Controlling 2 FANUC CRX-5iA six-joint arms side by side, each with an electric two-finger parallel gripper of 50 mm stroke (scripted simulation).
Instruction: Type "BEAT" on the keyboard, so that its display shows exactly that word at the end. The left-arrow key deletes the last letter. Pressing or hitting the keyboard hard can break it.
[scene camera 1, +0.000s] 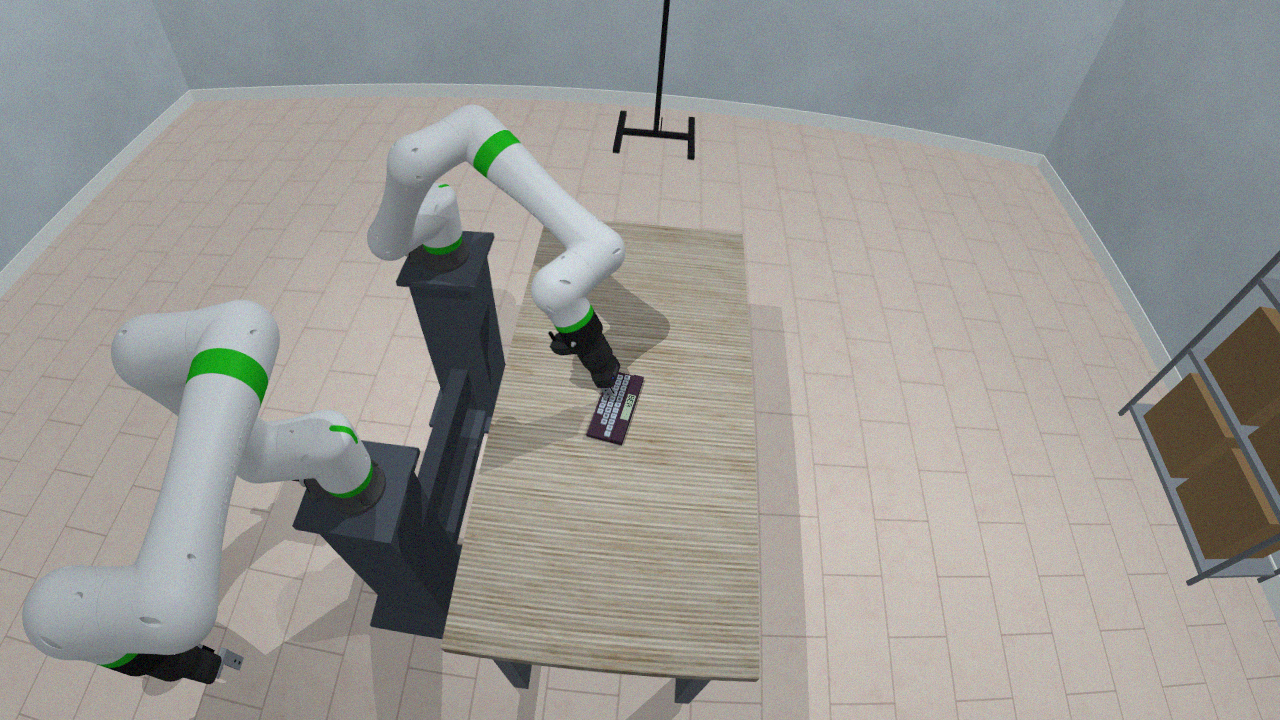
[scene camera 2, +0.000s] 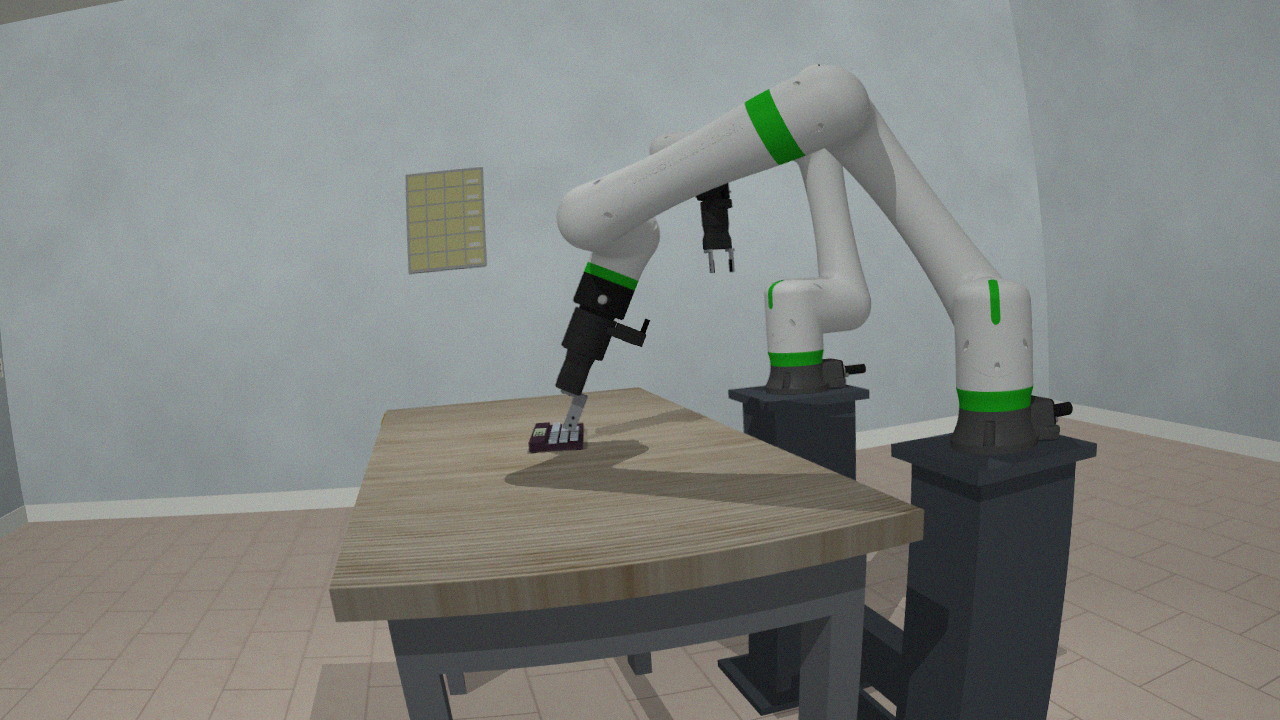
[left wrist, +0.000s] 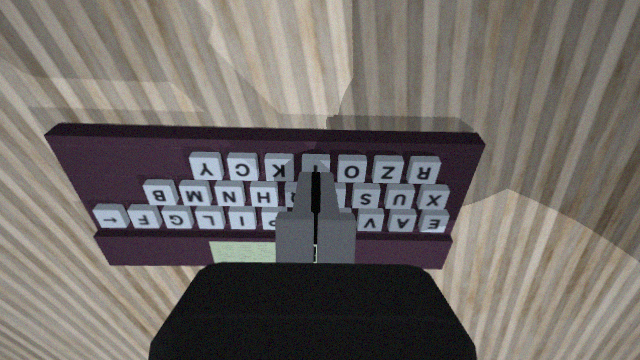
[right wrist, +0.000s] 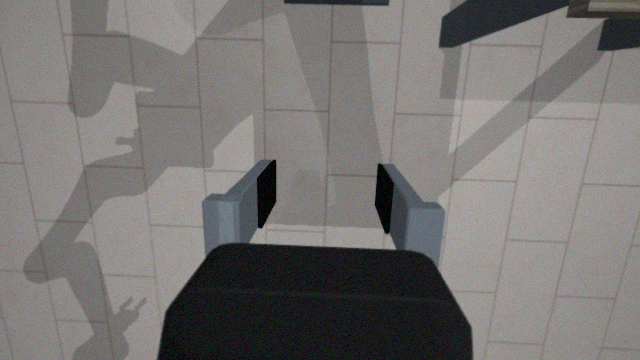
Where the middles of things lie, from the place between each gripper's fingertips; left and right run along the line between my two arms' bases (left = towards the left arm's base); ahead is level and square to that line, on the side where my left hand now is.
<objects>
Now: left hand (scene camera 2: 568, 429) 11 cm to the left of the left-arrow key (left wrist: 108, 215), 2 cm above it and 1 cm short of it.
Right now my right hand (scene camera 1: 225, 659) is 690 mm to the right of the left-arrow key, 570 mm short of it and 270 mm above it.
</objects>
